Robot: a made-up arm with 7 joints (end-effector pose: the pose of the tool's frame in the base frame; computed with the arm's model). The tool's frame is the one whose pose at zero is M. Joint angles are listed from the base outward.
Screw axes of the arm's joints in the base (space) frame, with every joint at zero. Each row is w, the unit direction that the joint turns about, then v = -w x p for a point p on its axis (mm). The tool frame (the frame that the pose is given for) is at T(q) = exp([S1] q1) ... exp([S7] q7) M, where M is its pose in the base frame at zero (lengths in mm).
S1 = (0, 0, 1, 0, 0, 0)
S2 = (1, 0, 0, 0, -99.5, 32.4)
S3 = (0, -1, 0, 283.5, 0, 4.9)
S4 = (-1, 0, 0, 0, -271.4, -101.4)
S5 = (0, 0, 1, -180.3, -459.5, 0)
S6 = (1, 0, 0, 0, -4.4, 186.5)
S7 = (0, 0, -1, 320.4, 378.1, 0)
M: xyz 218 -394.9 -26.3 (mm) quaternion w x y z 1 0 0 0
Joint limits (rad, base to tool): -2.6..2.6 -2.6..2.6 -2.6..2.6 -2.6..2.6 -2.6..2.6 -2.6..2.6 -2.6..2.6
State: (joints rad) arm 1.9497 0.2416 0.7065 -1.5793 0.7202 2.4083 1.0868
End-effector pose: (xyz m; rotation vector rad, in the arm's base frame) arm -0.1982 0.2934 0.3407 0.3633 -1.5092 -0.9303
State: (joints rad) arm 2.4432 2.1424 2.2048 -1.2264 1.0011 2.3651 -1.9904
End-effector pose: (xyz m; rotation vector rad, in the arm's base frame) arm 0.6267 0.5523 -0.1785 -0.6711 1.4921 0.9065
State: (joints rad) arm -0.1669 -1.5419 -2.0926 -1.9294 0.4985 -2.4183 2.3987
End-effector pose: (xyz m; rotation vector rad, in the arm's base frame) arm -0.2685 0.0071 -0.3349 2.1642 0.7789 1.0599
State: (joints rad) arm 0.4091 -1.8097 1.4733 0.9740 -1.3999 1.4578 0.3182
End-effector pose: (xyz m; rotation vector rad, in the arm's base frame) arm 0.0847 0.8921 0.0396 0.7478 -1.4880 1.9595
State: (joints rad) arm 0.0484 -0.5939 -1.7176 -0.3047 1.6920 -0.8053 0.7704
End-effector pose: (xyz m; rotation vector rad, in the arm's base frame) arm -0.3992 -0.3737 -0.0400 -0.0295 0.8355 0.2878
